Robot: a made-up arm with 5 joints.
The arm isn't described. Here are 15 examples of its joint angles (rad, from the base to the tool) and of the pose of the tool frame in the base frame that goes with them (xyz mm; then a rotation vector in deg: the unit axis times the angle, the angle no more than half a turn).
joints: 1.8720 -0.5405 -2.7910 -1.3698 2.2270
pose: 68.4 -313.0 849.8 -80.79 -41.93 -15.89
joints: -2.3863 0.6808 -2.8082 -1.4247 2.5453
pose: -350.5 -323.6 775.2 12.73 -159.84 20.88
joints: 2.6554 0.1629 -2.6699 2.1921 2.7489
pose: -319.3 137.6 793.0 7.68 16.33 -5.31
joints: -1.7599 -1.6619 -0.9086 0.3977 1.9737
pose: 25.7 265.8 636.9 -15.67 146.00 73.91
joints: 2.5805 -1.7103 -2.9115 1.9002 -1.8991
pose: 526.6 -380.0 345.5 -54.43 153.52 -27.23
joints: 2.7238 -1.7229 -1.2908 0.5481 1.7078
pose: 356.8 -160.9 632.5 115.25 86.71 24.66
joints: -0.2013 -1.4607 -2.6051 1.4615 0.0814
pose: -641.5 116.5 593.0 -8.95 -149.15 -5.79
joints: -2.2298 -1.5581 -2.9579 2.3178 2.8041
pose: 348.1 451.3 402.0 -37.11 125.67 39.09
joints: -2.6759 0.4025 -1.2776 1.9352 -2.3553
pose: -414.4 -231.1 394.7 35.73 -49.42 -16.61
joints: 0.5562 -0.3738 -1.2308 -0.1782 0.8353
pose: 232.9 141.8 820.8 65.63 -78.60 -11.50
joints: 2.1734 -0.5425 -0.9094 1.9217 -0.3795
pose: -117.8 140.0 579.5 -27.91 22.29 142.82
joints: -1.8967 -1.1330 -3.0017 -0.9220 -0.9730
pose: 188.2 590.0 475.9 71.88 9.83 -45.94
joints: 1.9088 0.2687 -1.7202 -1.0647 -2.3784
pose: -219.2 459.7 771.6 36.10 150.92 -42.16
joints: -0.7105 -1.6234 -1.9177 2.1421 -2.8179
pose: -355.4 325.1 541.8 -92.52 18.12 97.39
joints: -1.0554 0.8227 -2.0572 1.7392 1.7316
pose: 279.9 -547.8 342.2 -13.48 38.33 -155.10
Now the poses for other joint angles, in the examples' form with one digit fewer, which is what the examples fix.
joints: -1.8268 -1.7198 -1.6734 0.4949 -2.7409
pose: 146 533 607 -126.5 109.4 9.0
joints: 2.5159 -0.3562 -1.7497 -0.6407 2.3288
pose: -155 86 959 103.7 118.4 2.9
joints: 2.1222 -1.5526 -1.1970 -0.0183 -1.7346
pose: 159 -349 726 -32.7 166.7 -30.1
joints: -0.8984 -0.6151 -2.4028 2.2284 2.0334
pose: -83 75 842 35.1 -55.0 -155.8
